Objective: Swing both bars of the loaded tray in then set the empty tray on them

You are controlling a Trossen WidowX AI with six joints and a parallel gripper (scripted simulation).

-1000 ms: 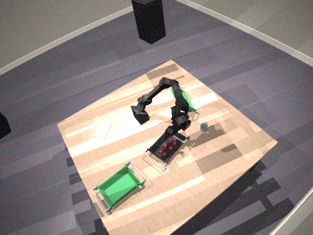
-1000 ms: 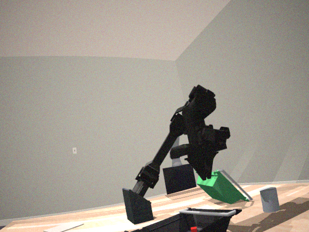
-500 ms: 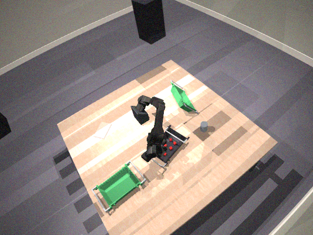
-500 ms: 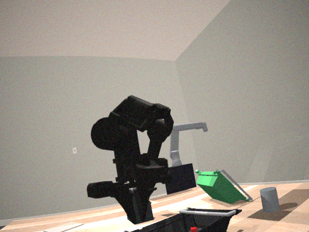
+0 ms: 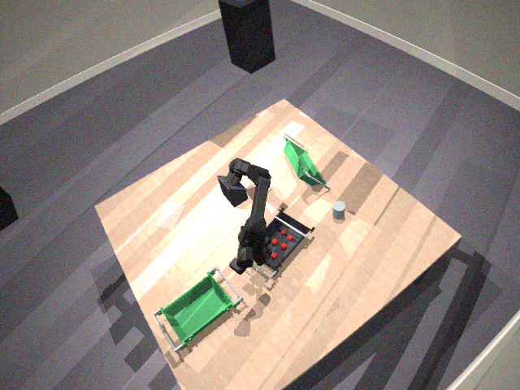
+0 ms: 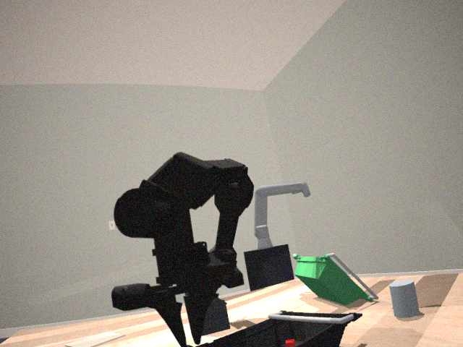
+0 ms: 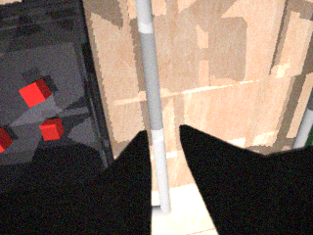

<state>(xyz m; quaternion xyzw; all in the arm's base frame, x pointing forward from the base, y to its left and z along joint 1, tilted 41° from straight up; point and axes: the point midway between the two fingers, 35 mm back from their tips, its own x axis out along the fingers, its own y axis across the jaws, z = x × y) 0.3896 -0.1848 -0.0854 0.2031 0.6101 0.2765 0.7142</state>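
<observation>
My gripper tip is 24 cm past the green tray, 55 cm to the right of it and 2 cm above it. Also, from my gripper tip: flat pale sheet 53 cm behind, 12 cm to the right, 9 cm below.
</observation>
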